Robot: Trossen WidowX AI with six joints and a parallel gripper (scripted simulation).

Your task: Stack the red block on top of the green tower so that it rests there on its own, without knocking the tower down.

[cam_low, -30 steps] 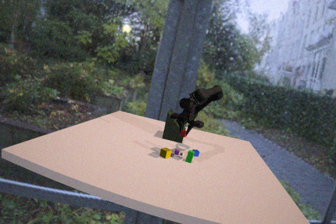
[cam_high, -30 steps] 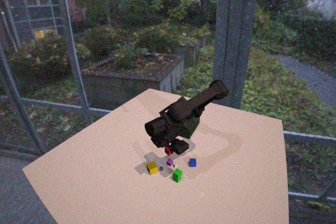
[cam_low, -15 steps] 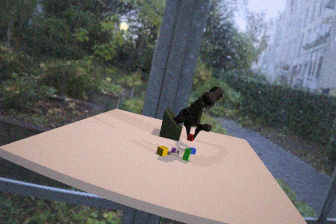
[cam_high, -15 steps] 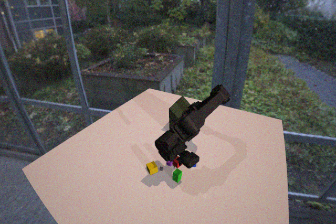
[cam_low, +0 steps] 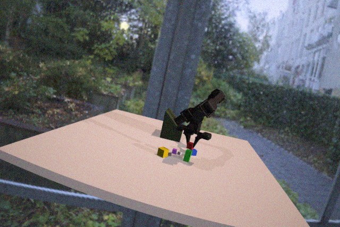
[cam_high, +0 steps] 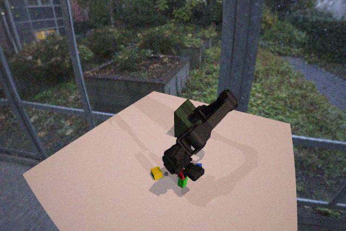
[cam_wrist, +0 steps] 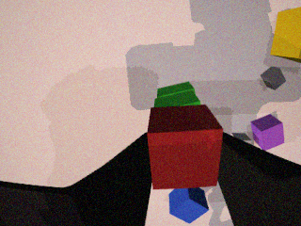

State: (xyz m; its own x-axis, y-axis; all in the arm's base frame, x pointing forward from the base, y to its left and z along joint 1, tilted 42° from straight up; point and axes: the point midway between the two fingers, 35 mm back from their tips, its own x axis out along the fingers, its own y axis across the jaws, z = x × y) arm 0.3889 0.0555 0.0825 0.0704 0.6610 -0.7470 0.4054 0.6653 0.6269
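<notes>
Right now my gripper tip is 10 cm to the left of the grey block, 8 cm above it and 3 cm past it. From my gripper tip the other things lie so: blue block 12 cm behind, 7 cm below, 4 cm to the left; purple block 8 cm to the right, 8 cm behind, 7 cm below; red block 1 cm above.
</notes>
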